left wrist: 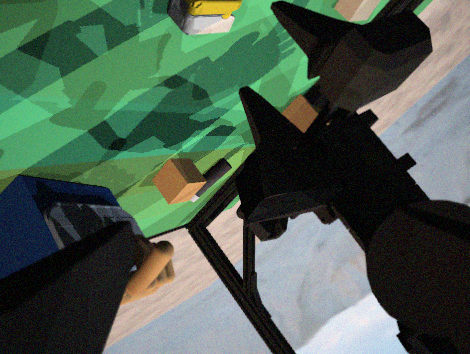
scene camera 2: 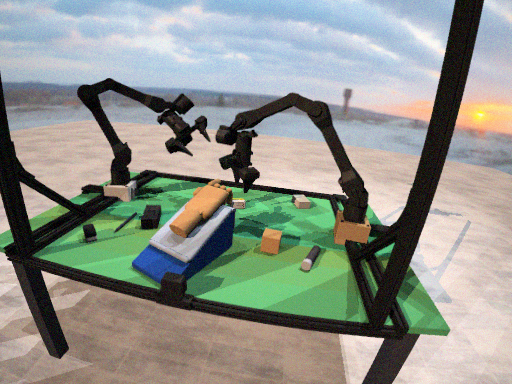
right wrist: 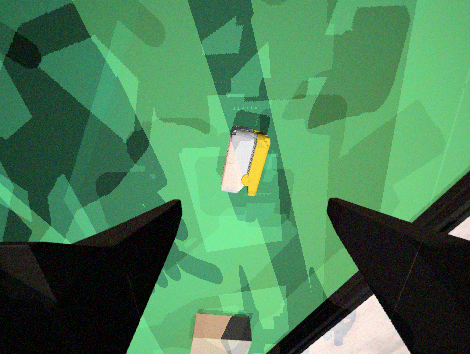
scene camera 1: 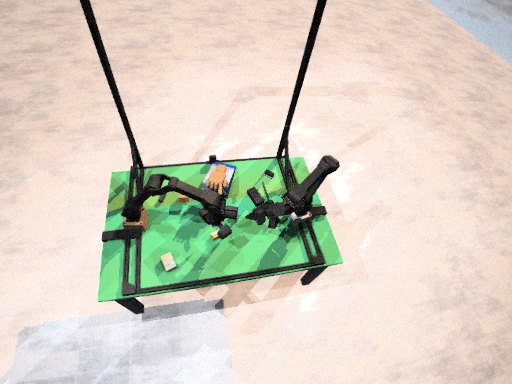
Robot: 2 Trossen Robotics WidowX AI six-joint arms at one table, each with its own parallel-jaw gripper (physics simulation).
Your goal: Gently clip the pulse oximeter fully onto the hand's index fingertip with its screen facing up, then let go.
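Seen in the pictures: left gripper, fingertip midpoint: (left wrist: 263,227) (scene camera 2: 201,148) (scene camera 1: 249,214); right gripper, fingertip midpoint: (left wrist: 256,51) (scene camera 2: 240,187) (right wrist: 254,205) (scene camera 1: 215,230); left arm's base, origin of the base link: (scene camera 2: 120,182) (scene camera 1: 299,210); right arm's base, origin of the base link: (scene camera 2: 353,218) (scene camera 1: 133,216).
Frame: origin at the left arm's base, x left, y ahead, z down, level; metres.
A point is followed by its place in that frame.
Note:
The pulse oximeter (scene camera 1: 215,235) @[x -0.034, y 0.480, z 0.026 m] (scene camera 2: 239,203) @[x -0.058, y 0.477, z 0.035 m] (left wrist: 210,16) @[x -0.040, y 0.464, z 0.027 m] (right wrist: 239,162) @[x -0.048, y 0.470, z 0.028 m], white and grey with a yellow side, lies on the green table, apart from the hand. The orange hand (scene camera 1: 218,178) @[x -0.286, y 0.376, z -0.098 m] (scene camera 2: 204,206) @[x -0.349, y 0.374, z -0.076 m] (left wrist: 151,270) @[x -0.208, y 0.386, z -0.101 m] rests on a sloped blue and grey stand (scene camera 2: 216,251) @[x -0.383, y 0.410, z 0.037 m], palm side unclear; its index fingertip is hard to make out. My right gripper (scene camera 2: 242,186) @[x -0.038, y 0.479, z -0.021 m] (left wrist: 256,51) @[x -0.038, y 0.479, z -0.021 m] (right wrist: 254,205) @[x -0.038, y 0.479, z -0.021 m] is open and empty, pointing down above the oximeter, which shows beyond and between its fingertips in the right wrist view. My left gripper (scene camera 2: 199,147) @[x -0.003, y 0.323, z -0.155 m] is open and empty, raised high to the left of the right gripper in scene camera 2.
An orange cube (scene camera 2: 270,241) @[x -0.348, y 0.557, z 0.020 m] (left wrist: 179,181) @[x -0.302, y 0.545, z 0.021 m] and a dark cylinder (scene camera 2: 310,258) @[x -0.408, y 0.659, z 0.033 m] lie right of the stand in scene camera 2. A black box (scene camera 2: 151,217) @[x -0.232, y 0.195, z 0.025 m], a pen (scene camera 2: 126,222) @[x -0.224, y 0.107, z 0.053 m] and a small black object (scene camera 2: 89,233) @[x -0.344, y 0.045, z 0.031 m] lie left. A pale block (scene camera 1: 169,262) @[x 0.024, y 0.733, z 0.029 m] (scene camera 2: 301,201) @[x -0.021, y 0.728, z 0.029 m] (right wrist: 220,332) @[x 0.009, y 0.712, z 0.037 m] lies near an edge.

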